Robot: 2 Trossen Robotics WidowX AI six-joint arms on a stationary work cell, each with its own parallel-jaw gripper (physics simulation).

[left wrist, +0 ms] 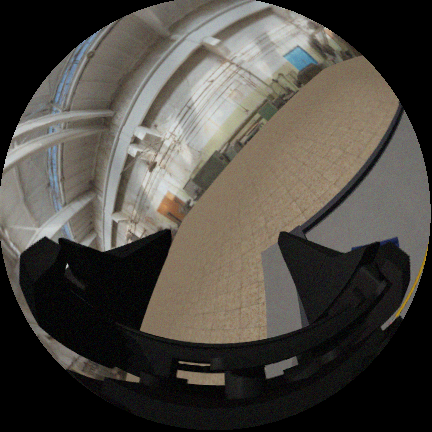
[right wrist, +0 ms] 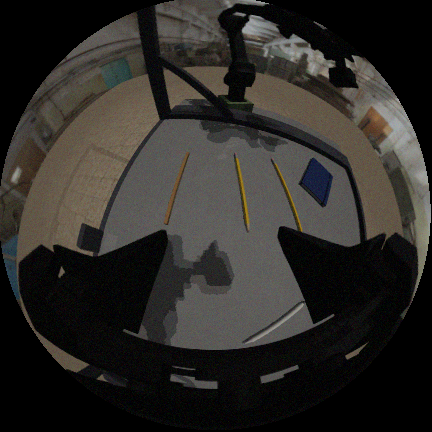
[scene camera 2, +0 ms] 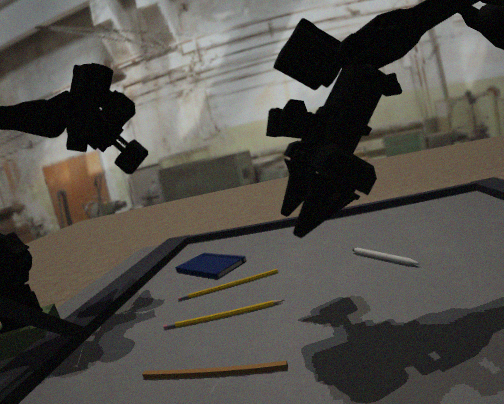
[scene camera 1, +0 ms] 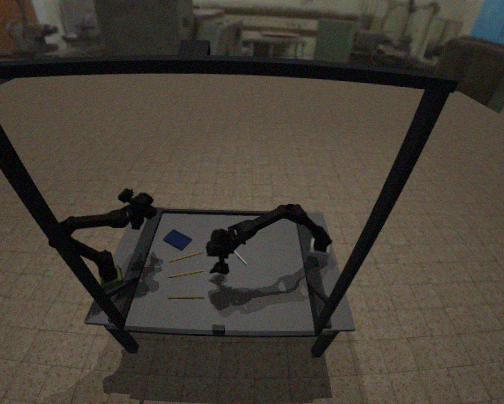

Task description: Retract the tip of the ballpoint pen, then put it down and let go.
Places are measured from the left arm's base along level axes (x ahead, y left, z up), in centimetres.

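Pixels of known places: left gripper, fingertip midpoint: (left wrist: 226, 236) (scene camera 2: 118, 140); right gripper, fingertip midpoint: (right wrist: 223, 234) (scene camera 2: 289, 224) (scene camera 1: 209, 264); left arm's base at its link origin: (right wrist: 235, 98) (scene camera 1: 110, 275); right arm's base at its link origin: (scene camera 1: 320, 246).
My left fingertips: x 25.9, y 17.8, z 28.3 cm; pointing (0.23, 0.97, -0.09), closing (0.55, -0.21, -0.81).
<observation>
Ahead of a thing's pixels: the offset from my left fingertips to its top centre. Level surfaces: height alone.
The white ballpoint pen {dx +37.3, dy -34.9, dz -30.9 cm} (scene camera 1: 240, 258) (scene camera 2: 385, 256) (right wrist: 275, 322) lies on the grey table {dz -32.3 cm} (scene camera 1: 260, 317) (scene camera 2: 240, 345). In scene camera 2 its pointed grey end faces right; the state of the tip is too small to tell. My right gripper (scene camera 1: 219, 269) (scene camera 2: 291, 224) (right wrist: 223, 234) is open and empty, above the table. In the right wrist view the pen lies low in the picture, partly beside the right-hand finger, below the fingertips. My left gripper (scene camera 1: 125, 195) (scene camera 2: 131, 156) (left wrist: 226, 236) is open and empty, raised at the far left edge of the table, away from the pen.
Two yellow pencils {dx +12.5, dy -21.8, dz -31.6 cm} (scene camera 2: 228, 285) {dx +8.7, dy -31.8, dz -31.4 cm} (scene camera 2: 225, 315) and an orange-brown stick {dx +3.7, dy -44.0, dz -31.6 cm} (scene camera 1: 185, 298) (scene camera 2: 215, 371) (right wrist: 177, 189) lie left of the pen in the scene views. A blue notebook {dx +12.2, dy -8.1, dz -31.1 cm} (scene camera 1: 177, 239) (scene camera 2: 211, 265) (right wrist: 317, 181) lies beyond them. A dark frame (scene camera 1: 387, 200) stands around the table.
</observation>
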